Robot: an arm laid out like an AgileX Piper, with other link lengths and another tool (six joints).
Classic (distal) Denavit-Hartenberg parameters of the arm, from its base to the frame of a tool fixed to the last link. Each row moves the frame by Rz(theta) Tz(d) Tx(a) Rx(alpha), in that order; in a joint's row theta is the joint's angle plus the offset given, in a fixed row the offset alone. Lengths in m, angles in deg.
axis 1: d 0.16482, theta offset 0, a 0, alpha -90
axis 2: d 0, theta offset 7.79, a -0.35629, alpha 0
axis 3: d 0, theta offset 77.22, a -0.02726, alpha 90
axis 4: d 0.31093, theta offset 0, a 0, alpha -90
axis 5: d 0, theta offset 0, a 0, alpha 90
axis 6: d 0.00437, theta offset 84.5, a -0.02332, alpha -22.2
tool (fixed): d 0.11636, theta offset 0, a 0, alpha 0
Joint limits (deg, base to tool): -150..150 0..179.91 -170..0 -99.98..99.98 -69.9..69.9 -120..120
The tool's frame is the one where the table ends.
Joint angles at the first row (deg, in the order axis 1, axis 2, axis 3, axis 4, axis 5, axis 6):
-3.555 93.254 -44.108 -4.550 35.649 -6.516
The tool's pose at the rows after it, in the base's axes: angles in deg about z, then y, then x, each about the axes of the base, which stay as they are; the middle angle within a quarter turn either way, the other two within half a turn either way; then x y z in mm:
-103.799 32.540 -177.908 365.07 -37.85 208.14
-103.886 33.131 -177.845 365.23 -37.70 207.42
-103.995 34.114 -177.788 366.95 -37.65 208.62
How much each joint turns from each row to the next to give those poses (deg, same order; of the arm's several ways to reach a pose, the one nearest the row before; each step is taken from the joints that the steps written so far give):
-0.001 -0.702 3.109 0.002 -3.191 -0.053
0.002 0.053 0.282 -0.003 -0.930 0.003
-0.002 0.001 0.000 0.002 -0.989 -0.003

